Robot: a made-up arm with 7 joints. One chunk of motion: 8 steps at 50 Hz.
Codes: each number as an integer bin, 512 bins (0 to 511) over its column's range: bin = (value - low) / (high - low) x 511, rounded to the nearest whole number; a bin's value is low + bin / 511 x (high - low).
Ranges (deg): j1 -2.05..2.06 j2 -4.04..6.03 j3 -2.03..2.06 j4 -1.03..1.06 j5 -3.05..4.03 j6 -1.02..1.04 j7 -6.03..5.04
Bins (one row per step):
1: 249 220 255 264 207 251 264
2: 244 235 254 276 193 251 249
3: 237 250 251 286 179 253 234
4: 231 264 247 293 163 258 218
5: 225 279 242 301 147 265 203
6: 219 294 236 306 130 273 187
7: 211 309 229 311 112 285 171
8: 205 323 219 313 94 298 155
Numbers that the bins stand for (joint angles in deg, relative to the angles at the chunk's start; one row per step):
1: -0.05 0.30 0.01 0.05 -0.18 -0.01 -0.31
2: -0.09 0.59 0.00 0.10 -0.38 -0.01 -0.64
3: -0.14 0.89 -0.02 0.14 -0.57 0.00 -0.96
4: -0.19 1.16 -0.05 0.17 -0.79 0.02 -1.31
5: -0.24 1.46 -0.09 0.20 -1.01 0.05 -1.63
6: -0.29 1.75 -0.14 0.22 -1.25 0.08 -1.98
7: -0.35 2.05 -0.20 0.24 -1.50 0.13 -2.33
8: -0.40 2.33 -0.28 0.25 -1.75 0.18 -2.67

